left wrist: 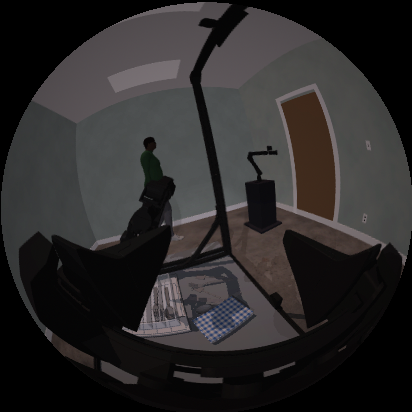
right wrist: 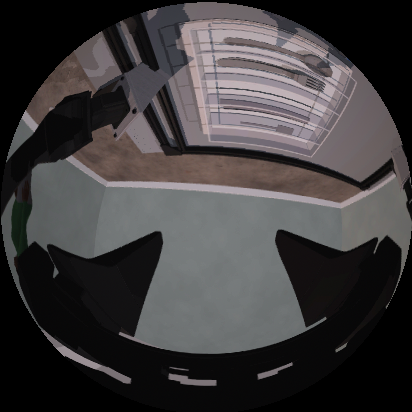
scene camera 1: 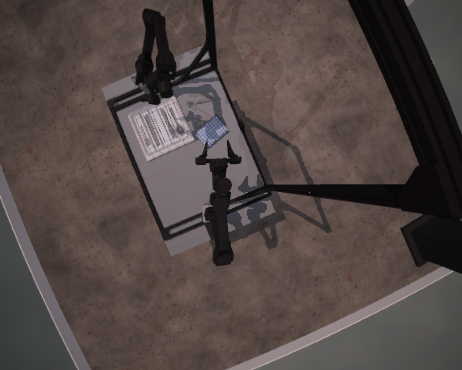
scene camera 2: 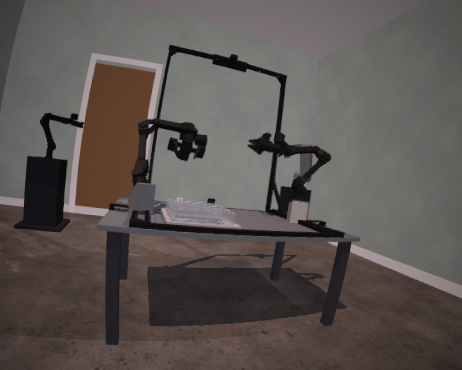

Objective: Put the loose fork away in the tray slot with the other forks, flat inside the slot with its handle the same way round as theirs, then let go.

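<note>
The white-rimmed tray (scene camera 1: 170,151) (left wrist: 165,331) (scene camera 2: 227,225) has long slots. In the right wrist view a fork (right wrist: 260,67) lies flat in one slot, handle to the left and tines to the right, beside a spoon (right wrist: 260,45). In a shadow right of the tray lie thin loose utensils (scene camera 1: 200,104) (left wrist: 201,284); they are too dim to tell which is the loose fork. My right gripper (right wrist: 220,237) (scene camera 2: 186,151) is open and empty, high above the tray's upper end, tipped toward the wall. My left gripper (scene camera 1: 218,142) (scene camera 2: 251,144) (left wrist: 230,234) is open and empty, high near the cloth.
A blue checked cloth (scene camera 1: 212,131) (left wrist: 223,318) lies right of the tray, with a dark rounded utensil (left wrist: 202,309) at its edge. Black rails border the table, and a tall black frame post (left wrist: 210,150) rises at its side. A person (left wrist: 151,165) stands beyond the right arm.
</note>
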